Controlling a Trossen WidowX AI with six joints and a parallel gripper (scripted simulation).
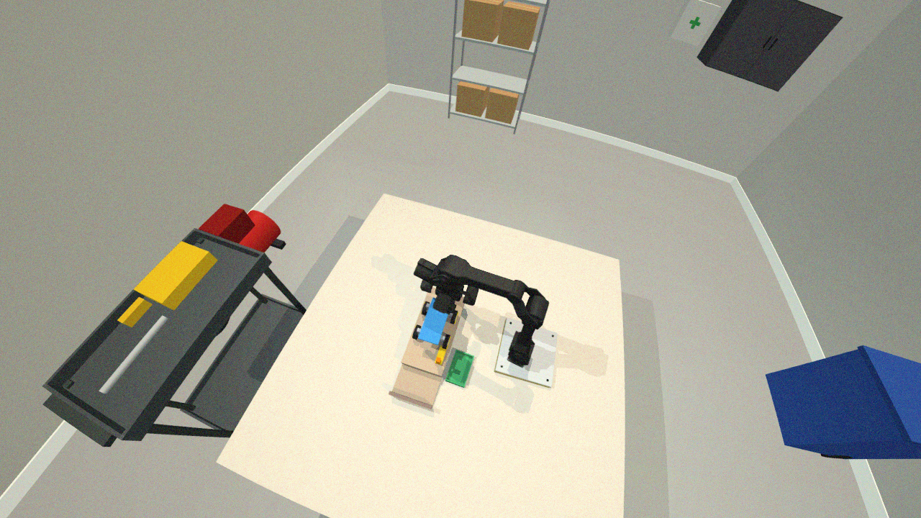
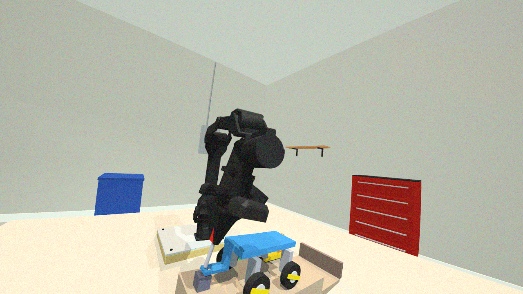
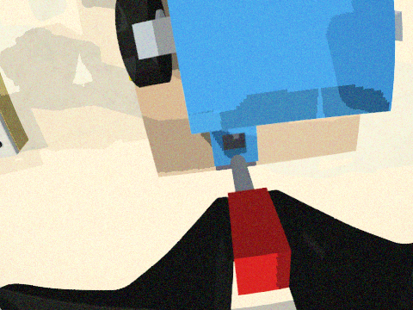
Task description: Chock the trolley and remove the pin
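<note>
Right now my gripper tip is 18 cm to the right of the green tray, 17 cm above it and 14 cm past it. The rest, counted from my gripper tip: red-headed stop pin right at my gripper tip; wooden ramp 12 cm below, 11 cm to the left; blue-topped trolley 10 cm to the left, 5 cm below.
</note>
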